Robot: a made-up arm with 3 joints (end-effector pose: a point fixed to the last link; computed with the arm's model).
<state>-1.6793 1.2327 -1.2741</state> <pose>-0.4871 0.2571 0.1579 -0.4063 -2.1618 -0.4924</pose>
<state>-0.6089 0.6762 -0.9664</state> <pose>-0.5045 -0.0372 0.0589 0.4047 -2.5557 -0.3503</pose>
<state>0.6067 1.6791 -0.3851</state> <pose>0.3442 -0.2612 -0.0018 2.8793 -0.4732 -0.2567</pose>
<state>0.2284 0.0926 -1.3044</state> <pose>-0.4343 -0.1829 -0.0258 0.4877 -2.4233 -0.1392</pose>
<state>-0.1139 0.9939 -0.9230</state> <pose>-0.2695 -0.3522 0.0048 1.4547 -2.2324 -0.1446</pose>
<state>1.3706 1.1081 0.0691</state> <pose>0.4272 -0.1718 -0.0099 2.9997 0.2186 -0.7428</pose>
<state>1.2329 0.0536 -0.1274</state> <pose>-0.0159 -0.3733 -0.0989 -2.3597 1.5105 0.7910</pose>
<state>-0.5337 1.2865 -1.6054</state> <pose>-0.3423 -0.3174 0.0487 0.7075 -1.9868 0.2452</pose>
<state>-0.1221 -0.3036 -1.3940</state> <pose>-0.4964 0.1678 0.0106 -0.4843 -2.3356 -0.4105</pose>
